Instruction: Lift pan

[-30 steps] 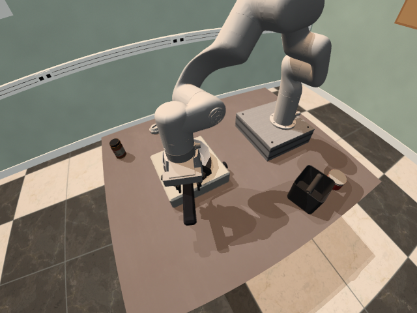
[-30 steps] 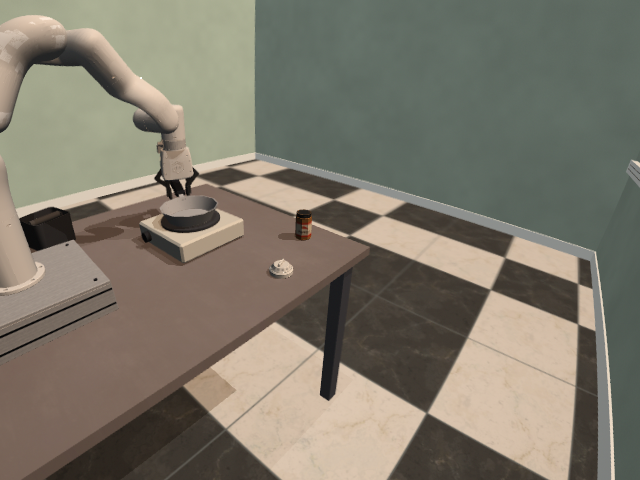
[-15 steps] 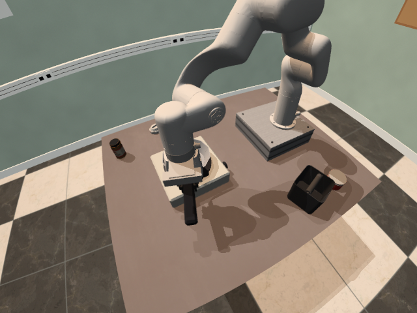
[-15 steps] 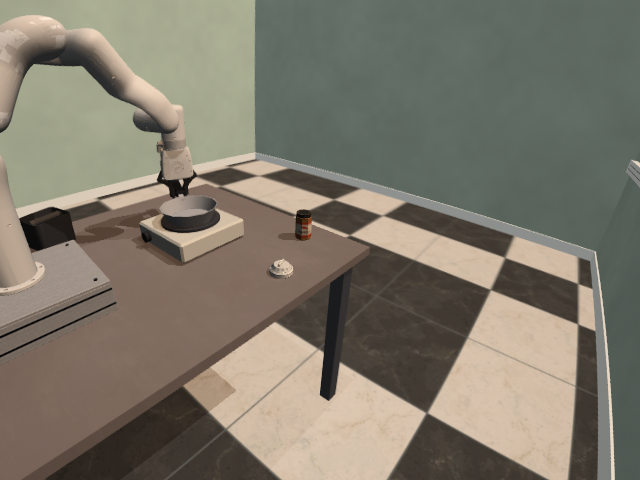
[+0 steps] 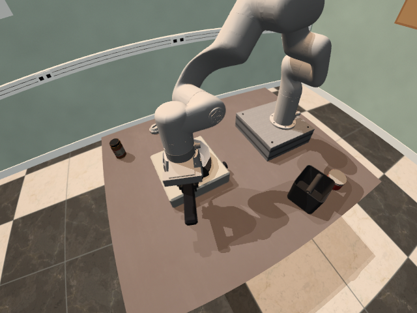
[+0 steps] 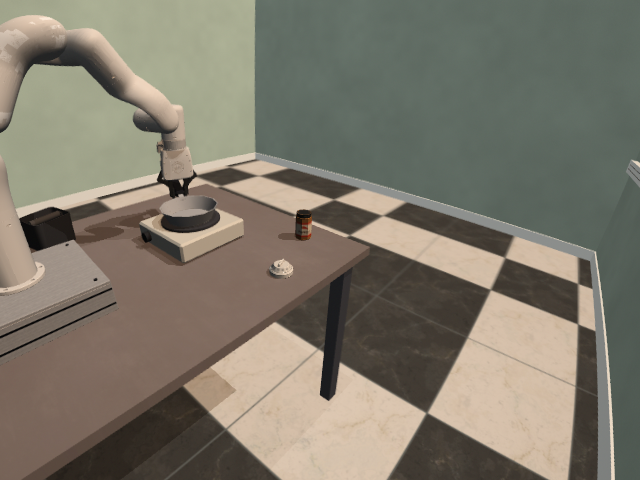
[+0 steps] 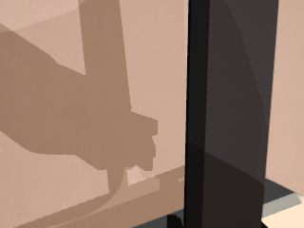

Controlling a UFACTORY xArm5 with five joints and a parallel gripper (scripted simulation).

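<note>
My hand is 2 cm past the pan, 7 cm to the left of it and 1 cm above it. Round my hand: cream hot plate 6 cm behind, 13 cm to the right, 8 cm below; white round thing 2 cm ahead, 47 cm to the right, 11 cm below.
</note>
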